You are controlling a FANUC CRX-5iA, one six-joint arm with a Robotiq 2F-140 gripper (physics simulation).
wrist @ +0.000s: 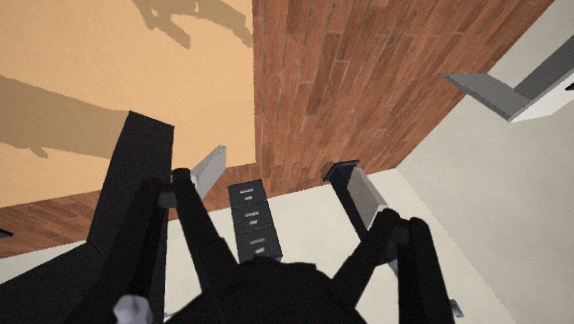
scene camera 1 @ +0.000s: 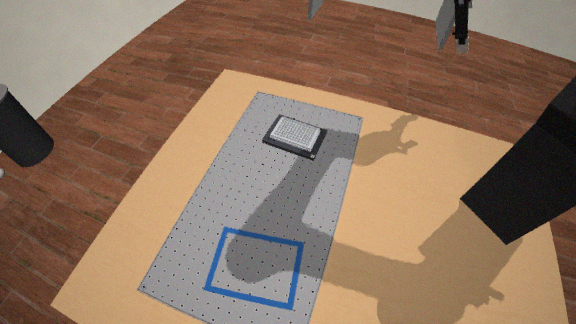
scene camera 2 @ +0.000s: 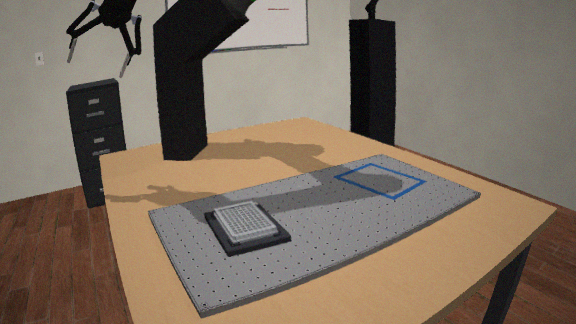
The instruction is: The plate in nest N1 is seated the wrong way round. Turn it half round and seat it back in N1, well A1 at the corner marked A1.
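Observation:
A pale multi-well plate (scene camera 1: 296,133) (scene camera 2: 245,221) lies in the dark nest (scene camera 1: 270,142) (scene camera 2: 260,244) on the grey perforated board (scene camera 1: 215,210) (scene camera 2: 320,235). It looks flat inside the nest's rim. A small light mark shows on one nest corner in scene view 1; its lettering and the plate's A1 well are too small to read. My gripper (scene camera 1: 452,47) (scene camera 2: 95,68) (wrist: 289,167) is wide open and empty. It hangs high up, away from the plate and beyond the table edge in the wrist view, where the plate does not show.
A blue rectangle outline (scene camera 1: 250,298) (scene camera 2: 410,190) lies on the board's other end. A black column (scene camera 1: 525,175) (scene camera 2: 182,100) stands at the table (scene camera 1: 430,165) (scene camera 2: 250,170). A dark filing cabinet (scene camera 2: 97,115) (wrist: 252,215) stands beyond the table. Arm shadows cross the board.

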